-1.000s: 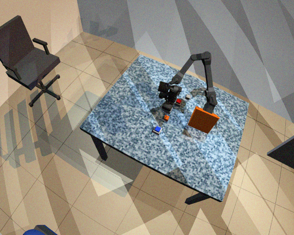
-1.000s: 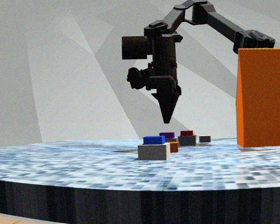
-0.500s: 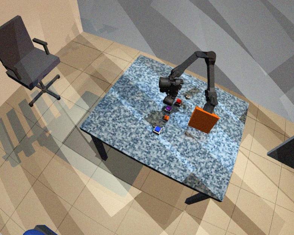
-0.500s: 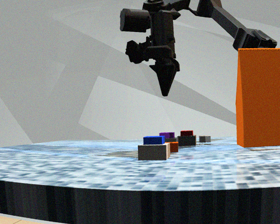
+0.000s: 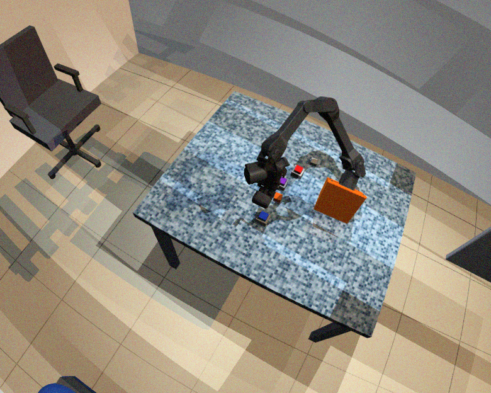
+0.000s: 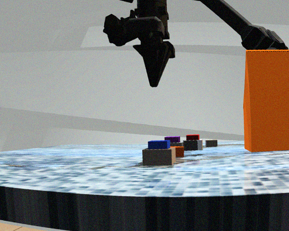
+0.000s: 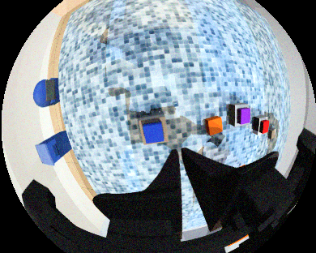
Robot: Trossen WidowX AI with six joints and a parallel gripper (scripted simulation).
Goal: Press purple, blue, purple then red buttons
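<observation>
Now: the blue button 10 cm below my gripper tip, 3 cm to the left of it and 1 cm behind it. The rest, counted from my gripper tip: purple button (17 cm to the right, 10 cm below); then small orange block (12 cm below, 10 cm to the right, 2 cm behind); then red button (27 cm to the right, 10 cm below, 4 cm behind).
</observation>
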